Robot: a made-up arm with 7 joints. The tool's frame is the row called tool.
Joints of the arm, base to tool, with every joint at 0 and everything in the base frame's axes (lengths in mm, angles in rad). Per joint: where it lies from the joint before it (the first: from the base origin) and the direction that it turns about. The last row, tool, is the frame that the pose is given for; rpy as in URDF.
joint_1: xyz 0 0 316 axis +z
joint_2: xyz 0 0 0 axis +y
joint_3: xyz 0 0 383 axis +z
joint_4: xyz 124 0 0 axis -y
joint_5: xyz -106 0 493 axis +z
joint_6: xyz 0 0 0 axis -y
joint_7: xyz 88 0 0 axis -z
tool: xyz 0 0 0 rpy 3.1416 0 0
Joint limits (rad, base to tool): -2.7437..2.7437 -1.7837..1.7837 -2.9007..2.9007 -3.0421..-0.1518 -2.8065..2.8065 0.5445..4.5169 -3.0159..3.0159
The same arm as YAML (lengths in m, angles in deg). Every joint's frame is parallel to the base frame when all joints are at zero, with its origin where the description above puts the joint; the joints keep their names.
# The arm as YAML. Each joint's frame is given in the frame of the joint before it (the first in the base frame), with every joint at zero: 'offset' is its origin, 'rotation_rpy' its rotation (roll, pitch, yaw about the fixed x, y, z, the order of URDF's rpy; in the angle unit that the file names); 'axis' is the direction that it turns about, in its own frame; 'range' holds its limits. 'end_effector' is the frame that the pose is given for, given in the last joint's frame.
length_unit: m
angle_unit: deg
chain:
  - id: joint_1
    offset: [0.0, 0.0, 0.316]
    rotation_rpy: [0.0, 0.0, 0.0]
    axis: [0.0, 0.0, 1.0]
    range: [-157.2, 157.2]
  - id: joint_2
    offset: [0.0, 0.0, 0.0]
    rotation_rpy: [0.0, 0.0, 0.0]
    axis: [0.0, 1.0, 0.0]
    range: [-102.2, 102.2]
  - id: joint_3
    offset: [0.0, 0.0, 0.383]
    rotation_rpy: [0.0, 0.0, 0.0]
    axis: [0.0, 0.0, 1.0]
    range: [-166.2, 166.2]
  - id: joint_4
    offset: [0.124, 0.0, 0.0]
    rotation_rpy: [0.0, 0.0, 0.0]
    axis: [0.0, -1.0, 0.0]
    range: [-174.3, -8.7]
  - id: joint_5
    offset: [-0.106, 0.0, 0.493]
    rotation_rpy: [0.0, 0.0, 0.0]
    axis: [0.0, 0.0, 1.0]
    range: [-160.8, 160.8]
  - id: joint_6
    offset: [0.0, 0.0, 0.0]
    rotation_rpy: [0.0, 0.0, 0.0]
    axis: [0.0, -1.0, 0.0]
    range: [31.2, 258.8]
  - id: joint_7
    offset: [0.088, 0.0, 0.0]
    rotation_rpy: [0.0, 0.0, 0.0]
    axis: [0.0, 0.0, -1.0]
    range: [-172.8, 172.8]
end_effector:
  offset: [0.0, 0.0, 0.0]
  rotation_rpy: [-180.0, 0.0, 0.0]

